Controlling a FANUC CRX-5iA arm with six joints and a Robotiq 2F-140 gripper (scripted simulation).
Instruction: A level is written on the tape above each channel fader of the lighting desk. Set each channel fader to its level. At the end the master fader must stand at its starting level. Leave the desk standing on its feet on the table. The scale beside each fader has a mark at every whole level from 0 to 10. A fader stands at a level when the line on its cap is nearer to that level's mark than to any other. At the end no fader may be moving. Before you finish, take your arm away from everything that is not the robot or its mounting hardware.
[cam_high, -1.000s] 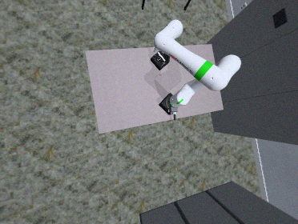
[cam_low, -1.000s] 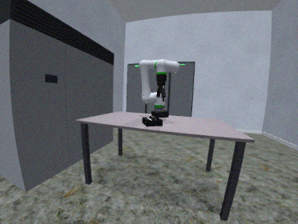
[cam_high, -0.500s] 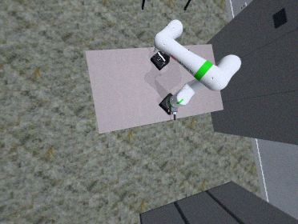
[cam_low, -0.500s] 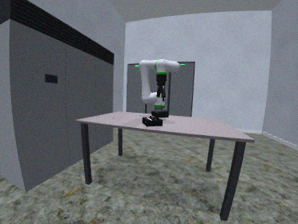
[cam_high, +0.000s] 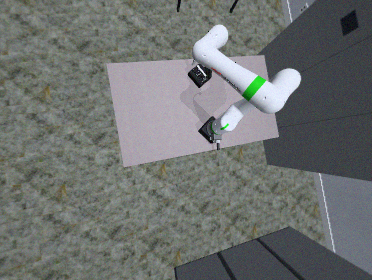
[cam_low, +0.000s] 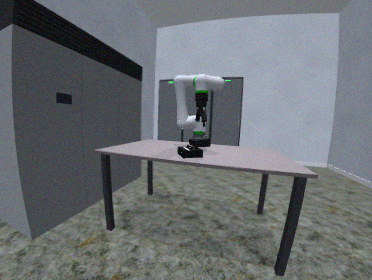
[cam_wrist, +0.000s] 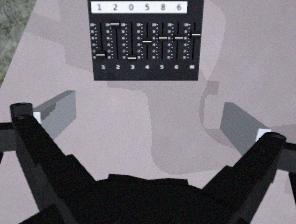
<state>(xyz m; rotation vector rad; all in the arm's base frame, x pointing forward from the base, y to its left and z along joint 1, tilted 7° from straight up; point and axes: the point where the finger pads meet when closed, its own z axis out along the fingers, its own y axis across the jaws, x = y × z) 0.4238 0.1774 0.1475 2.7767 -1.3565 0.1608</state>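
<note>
My gripper is now 9 cm short of the channel 2 cap, 3 cm to the left of it and 13 cm above it. From my hand the other things lie so: channel 3 cap 4 cm ahead, 1 cm to the right, 13 cm below; master fader cap 10 cm to the right, 13 cm below; channel 1 cap 8 cm ahead, 1 cm to the left, 13 cm below.
</note>
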